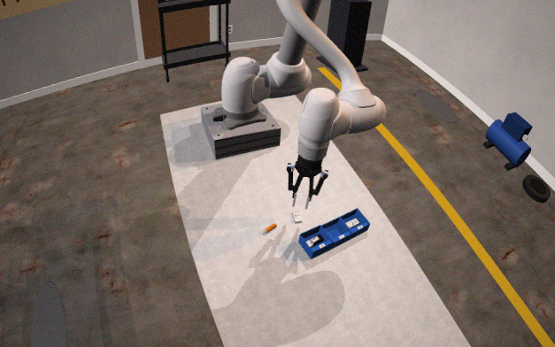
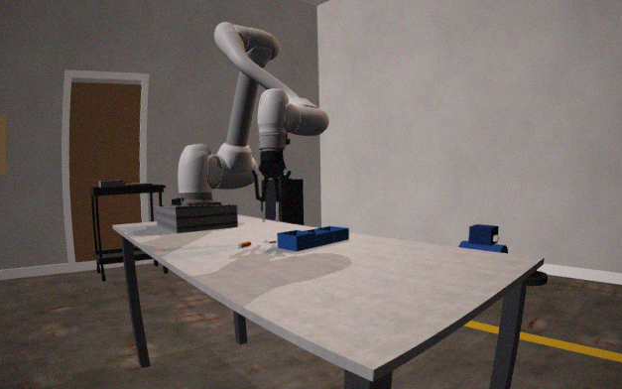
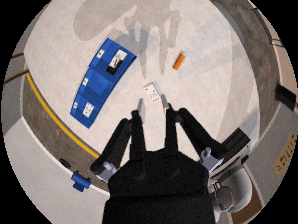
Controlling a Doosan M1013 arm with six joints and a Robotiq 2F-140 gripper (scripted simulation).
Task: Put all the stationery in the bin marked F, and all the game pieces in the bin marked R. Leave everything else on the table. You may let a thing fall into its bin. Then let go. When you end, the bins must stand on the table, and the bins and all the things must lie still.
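Right now my hand is 15 cm to the right of the white domino tile, 13 cm short of it and 9 cm above it. Also, from my hand: orange cylinder: 12 cm to the right, 9 cm below; grey-white piece: 13 cm ahead, 7 cm below, 2 cm to the right; black piece: 13 cm ahead, 9 cm below, 2 cm to the right.
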